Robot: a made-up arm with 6 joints.
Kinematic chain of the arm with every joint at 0, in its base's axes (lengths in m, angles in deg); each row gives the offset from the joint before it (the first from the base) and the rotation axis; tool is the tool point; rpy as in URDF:
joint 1: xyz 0 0 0.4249 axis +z
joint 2: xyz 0 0 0 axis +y
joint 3: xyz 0.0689 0 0.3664 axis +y
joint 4: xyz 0.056 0 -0.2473 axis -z
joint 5: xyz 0 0 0 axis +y
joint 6: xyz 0.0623 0 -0.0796 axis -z
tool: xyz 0 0 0 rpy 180 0 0
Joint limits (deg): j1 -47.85..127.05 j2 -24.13..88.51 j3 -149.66..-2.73 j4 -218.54..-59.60 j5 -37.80..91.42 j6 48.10..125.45
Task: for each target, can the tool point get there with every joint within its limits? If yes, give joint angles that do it. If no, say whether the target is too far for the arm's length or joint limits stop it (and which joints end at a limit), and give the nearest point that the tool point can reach.
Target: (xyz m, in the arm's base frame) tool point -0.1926 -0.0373 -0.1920
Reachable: no: joint limits stop it (at a limit: joint 1, joint 2) | nearest point -0.1626 0.1435 0.0578 | short by 0.310 m
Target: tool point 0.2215 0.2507 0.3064
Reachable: yes | joints 46.10 41.39 -40.30 -122.71 28.40 106.72
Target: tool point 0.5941 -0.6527 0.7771
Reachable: no: too far | nearest point 0.4541 -0.4989 0.6941 | short by 0.224 m
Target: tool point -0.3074 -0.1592 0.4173
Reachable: no: joint limits stop it (at a limit: joint 1, joint 3, joint 5) | nearest point -0.1631 0.0595 0.4058 | short by 0.262 m
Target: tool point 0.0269 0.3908 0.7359
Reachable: yes | joints 82.00 -3.15 -69.51 -109.92 21.08 82.86
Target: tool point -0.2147 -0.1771 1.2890
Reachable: no: too far | nearest point -0.1319 -0.1088 1.1241 | short by 0.197 m
